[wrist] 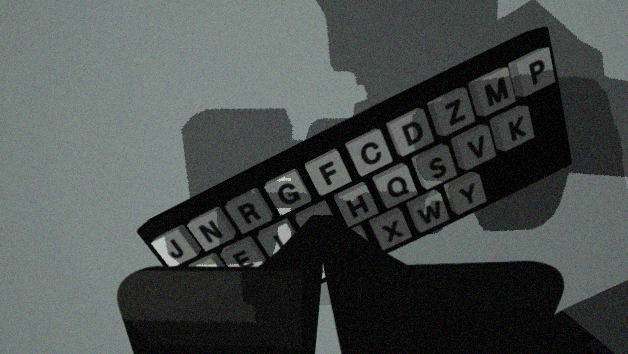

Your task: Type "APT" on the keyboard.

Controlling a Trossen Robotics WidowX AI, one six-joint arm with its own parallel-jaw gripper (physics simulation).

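Frame: origin at the arm's base, x ahead, y left, z up, level; centimetres.
Seen in the pictures: gripper, fingertip midpoint: [321, 225].
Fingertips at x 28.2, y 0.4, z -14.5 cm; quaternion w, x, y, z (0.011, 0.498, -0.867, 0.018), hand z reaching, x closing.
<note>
Pixels of each thing's top centre, then the offset from my fingertips to it. "pt": a spot on its surface instead. Level surfaces: height alone.
- black keyboard, surface spot: [555, 145] pt dx -2.6, dy -11.2, dz -0.7 cm
- P key, middle of its top: [537, 72] dx +1.2, dy -10.8, dz -0.2 cm
- M key, middle of its top: [496, 92] dx +1.3, dy -8.9, dz -0.2 cm
- F key, middle of its top: [329, 174] dx +1.8, dy -1.4, dz -0.2 cm
- H key, middle of its top: [357, 206] dx -0.1, dy -1.7, dz -0.2 cm
- grey surface, its level: dz -1.8 cm
A black keyboard [555, 145] with grey lettered keys lies slanted across the wrist view, its right end farther up. The P key [536, 72] is at the right end of the top row, beside the M key [496, 92]. The top row also shows J, N, R, G, F, C, D and Z. My gripper [321, 225] is shut and empty, its dark tips over the middle of the keyboard, below the F key [328, 172]. The tips cover a key left of the H key [357, 206] and parts of the lower rows. Keys A and T cannot be made out.
The keyboard lies on a grey surface [90, 100]. Dark shadows of the arm and gripper fall on that surface above, left and right of the keyboard, and partly over the keys. The gripper's wide dark fingers hide the lower left part of the keyboard.
</note>
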